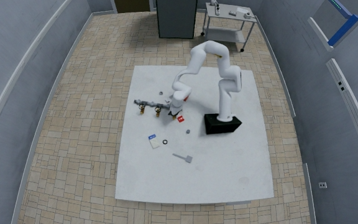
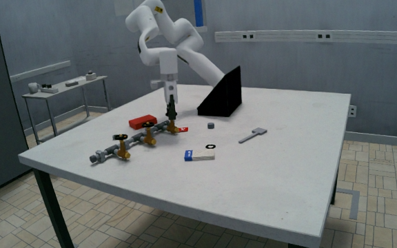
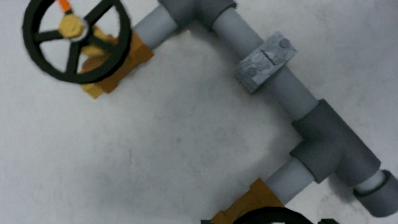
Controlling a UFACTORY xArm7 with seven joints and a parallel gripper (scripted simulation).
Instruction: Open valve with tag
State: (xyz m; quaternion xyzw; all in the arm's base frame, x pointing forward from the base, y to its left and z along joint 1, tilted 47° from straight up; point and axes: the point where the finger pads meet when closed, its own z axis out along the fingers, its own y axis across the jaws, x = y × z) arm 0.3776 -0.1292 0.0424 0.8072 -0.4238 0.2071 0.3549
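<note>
My hand is 40 mm past the red tag, 30 mm to the right of it and 90 mm above it. The rest, counted from my hand: white box (190 mm ahead, 200 mm to the left, 90 mm below); red block (80 mm behind, 210 mm to the right, 80 mm below); grey flat tool (30 mm behind, 360 mm to the left, 90 mm below).
</note>
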